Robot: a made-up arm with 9 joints. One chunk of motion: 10 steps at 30 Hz.
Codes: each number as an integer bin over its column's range. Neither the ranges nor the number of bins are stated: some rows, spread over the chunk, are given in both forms.
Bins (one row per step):
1: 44 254 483 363 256 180
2: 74 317 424 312 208 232
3: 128 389 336 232 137 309
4: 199 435 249 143 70 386
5: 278 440 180 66 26 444
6: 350 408 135 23 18 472
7: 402 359 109 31 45 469
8: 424 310 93 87 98 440
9: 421 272 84 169 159 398
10: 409 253 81 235 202 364
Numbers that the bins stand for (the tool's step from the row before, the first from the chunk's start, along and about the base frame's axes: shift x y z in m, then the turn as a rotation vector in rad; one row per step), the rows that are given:
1: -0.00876 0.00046 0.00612 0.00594 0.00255 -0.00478
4: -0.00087 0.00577 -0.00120 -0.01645 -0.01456 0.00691
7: 0.00945 0.00354 -0.00559 -0.02785 -0.01686 0.01162
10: 0.00981 0.00043 -0.00646 -0.00709 -0.00242 0.00566
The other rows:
2: -0.00723 0.00231 0.00428 0.00075 -0.00187 -0.00183
3: -0.00449 0.00442 0.00152 -0.00739 -0.00840 0.00254
5: 0.00314 0.00592 -0.00336 -0.02428 -0.01861 0.01020
6: 0.00681 0.00498 -0.00477 -0.02866 -0.01934 0.01179
8: 0.01057 0.00210 -0.00609 -0.02215 -0.01199 0.00997
9: 0.01042 0.00098 -0.00637 -0.01380 -0.00638 0.00759

